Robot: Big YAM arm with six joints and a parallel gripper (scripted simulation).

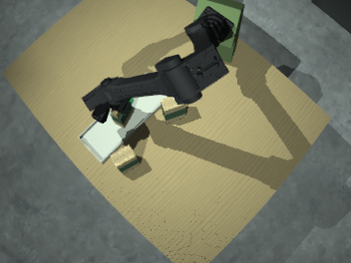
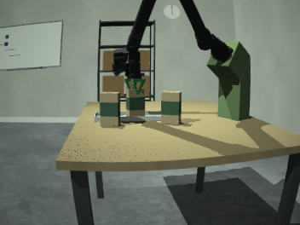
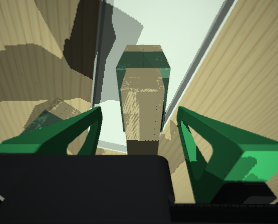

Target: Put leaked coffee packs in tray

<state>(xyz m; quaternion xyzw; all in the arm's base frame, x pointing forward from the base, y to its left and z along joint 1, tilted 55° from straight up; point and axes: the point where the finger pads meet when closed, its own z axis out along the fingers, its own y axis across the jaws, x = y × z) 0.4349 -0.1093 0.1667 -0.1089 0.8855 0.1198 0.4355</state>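
Now: hand 120 mm above the pale tray.
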